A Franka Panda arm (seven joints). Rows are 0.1 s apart.
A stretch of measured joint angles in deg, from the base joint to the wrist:
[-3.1, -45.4, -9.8, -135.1, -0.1, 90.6, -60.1]
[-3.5, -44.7, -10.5, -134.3, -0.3, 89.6, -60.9]
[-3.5, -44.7, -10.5, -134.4, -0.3, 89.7, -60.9]
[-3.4, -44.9, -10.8, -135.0, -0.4, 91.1, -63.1]
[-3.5, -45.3, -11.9, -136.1, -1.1, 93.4, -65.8]
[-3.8, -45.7, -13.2, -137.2, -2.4, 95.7, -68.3]
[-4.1, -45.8, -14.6, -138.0, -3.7, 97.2, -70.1]
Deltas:
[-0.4, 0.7, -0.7, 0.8, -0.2, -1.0, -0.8]
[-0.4, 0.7, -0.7, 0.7, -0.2, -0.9, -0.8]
[-0.3, 0.5, -1.0, 0.1, -0.3, 0.5, -3.0]
[-0.4, 0.1, -2.1, -1.0, -1.0, 2.8, -5.7]
[-0.7, -0.3, -3.4, -2.1, -2.3, 5.1, -8.2]
[-1.0, -0.4, -4.8, -2.9, -3.6, 6.6, -10.0]

